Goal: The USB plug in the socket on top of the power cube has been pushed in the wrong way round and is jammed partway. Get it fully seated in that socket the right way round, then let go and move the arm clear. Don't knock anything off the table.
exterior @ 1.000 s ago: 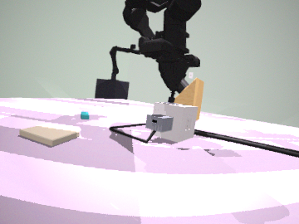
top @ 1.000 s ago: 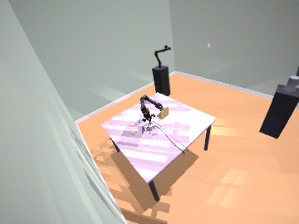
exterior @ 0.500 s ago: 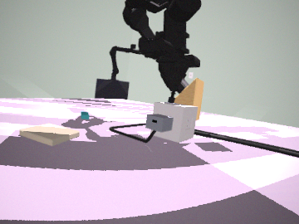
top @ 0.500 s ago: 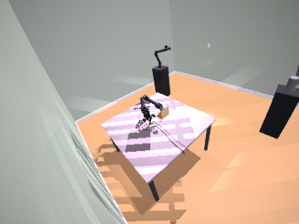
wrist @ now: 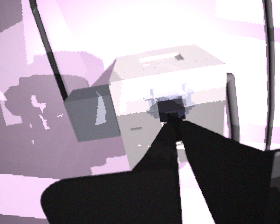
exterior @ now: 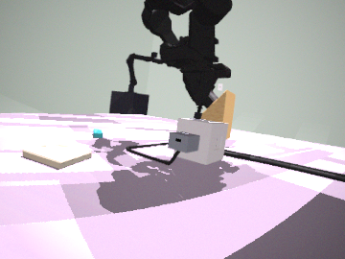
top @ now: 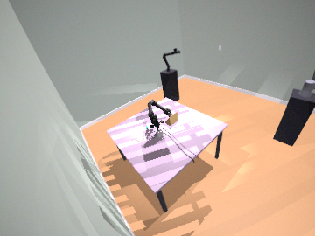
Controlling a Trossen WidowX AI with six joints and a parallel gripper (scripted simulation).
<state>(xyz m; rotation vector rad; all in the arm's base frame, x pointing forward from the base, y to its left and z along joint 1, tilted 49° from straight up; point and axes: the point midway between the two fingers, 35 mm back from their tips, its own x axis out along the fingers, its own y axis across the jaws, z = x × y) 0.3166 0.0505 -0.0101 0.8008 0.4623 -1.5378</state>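
Right now the dark USB plug is 2 cm below my gripper tip. Round my gripper tip: flat tan slab (22 cm ahead, 15 cm to the right, 10 cm below); small cyan block (2 cm ahead, 25 cm to the right, 10 cm below).
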